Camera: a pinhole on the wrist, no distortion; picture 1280 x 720 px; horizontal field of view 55.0 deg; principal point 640.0 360.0 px. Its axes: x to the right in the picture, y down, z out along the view. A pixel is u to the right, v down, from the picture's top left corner.
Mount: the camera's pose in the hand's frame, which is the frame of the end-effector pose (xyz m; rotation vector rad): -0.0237 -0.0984 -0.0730 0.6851 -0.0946 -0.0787
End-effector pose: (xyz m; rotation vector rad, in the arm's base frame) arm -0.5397 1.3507 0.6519 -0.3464 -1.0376 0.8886
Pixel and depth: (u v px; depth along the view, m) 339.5 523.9 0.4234
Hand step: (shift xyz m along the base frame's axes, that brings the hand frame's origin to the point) -0.1328 -0.3654 0.2330
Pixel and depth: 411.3 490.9 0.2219
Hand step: -0.0122 -0.2174 0.1376
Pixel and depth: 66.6 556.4 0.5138
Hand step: -0.2190 -0.5026 0.1997
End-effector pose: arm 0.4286 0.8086 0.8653 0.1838 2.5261 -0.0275
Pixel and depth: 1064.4 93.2 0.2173
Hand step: -0.0189 -0.2774 -0.0766
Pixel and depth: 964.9 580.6 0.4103
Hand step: 0.0929 -0.3203 -0.2731
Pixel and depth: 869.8 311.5 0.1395
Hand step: 0.0031 -0.1947 -0.0230
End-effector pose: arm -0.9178 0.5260 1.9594 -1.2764 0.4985 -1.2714
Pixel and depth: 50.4 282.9 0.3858
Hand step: -0.0498 0.3744 0.2747
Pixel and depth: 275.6 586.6 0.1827
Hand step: -0.0317 0.1582 0.1537
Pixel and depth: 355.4 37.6 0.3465
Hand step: -0.0893 0.2607 0.3245
